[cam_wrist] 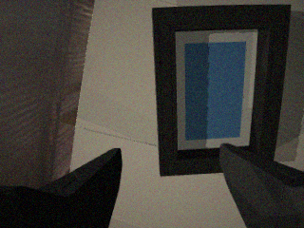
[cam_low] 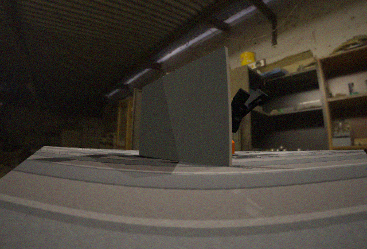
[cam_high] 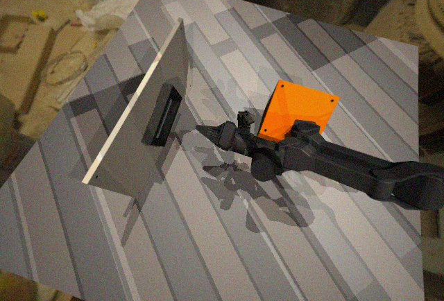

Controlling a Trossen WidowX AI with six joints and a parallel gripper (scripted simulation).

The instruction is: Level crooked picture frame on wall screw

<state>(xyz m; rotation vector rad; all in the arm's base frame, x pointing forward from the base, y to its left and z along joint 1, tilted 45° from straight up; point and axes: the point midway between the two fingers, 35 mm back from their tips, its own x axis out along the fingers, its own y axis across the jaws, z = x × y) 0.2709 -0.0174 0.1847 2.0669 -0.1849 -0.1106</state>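
Now: the picture frame 12 cm ahead of my gripper tip, 4 cm to the right of it and 5 cm below it. From my gripper tip the other things lie so: grey wall panel: 13 cm ahead, 4 cm to the right, 6 cm below.
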